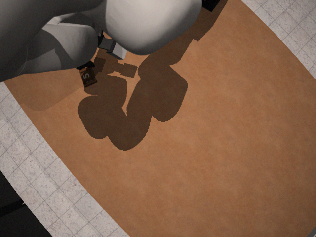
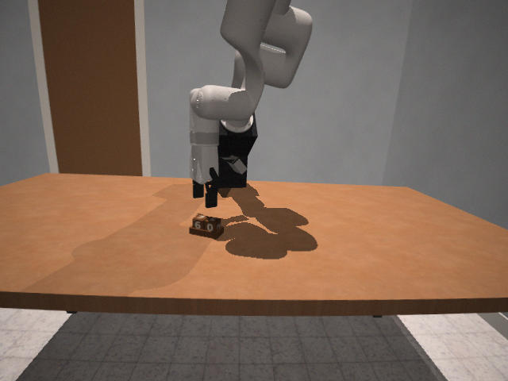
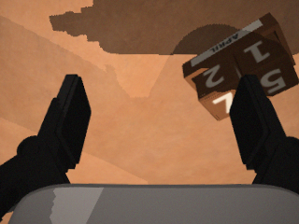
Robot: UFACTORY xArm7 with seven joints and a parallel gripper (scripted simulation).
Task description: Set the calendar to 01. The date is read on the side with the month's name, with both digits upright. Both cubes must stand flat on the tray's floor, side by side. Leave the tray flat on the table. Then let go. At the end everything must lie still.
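My gripper is now 6 cm short of the cube and 5 cm above it. Also, from my hand: calendar tray: 6 cm ahead, 1 cm to the left, 6 cm below.
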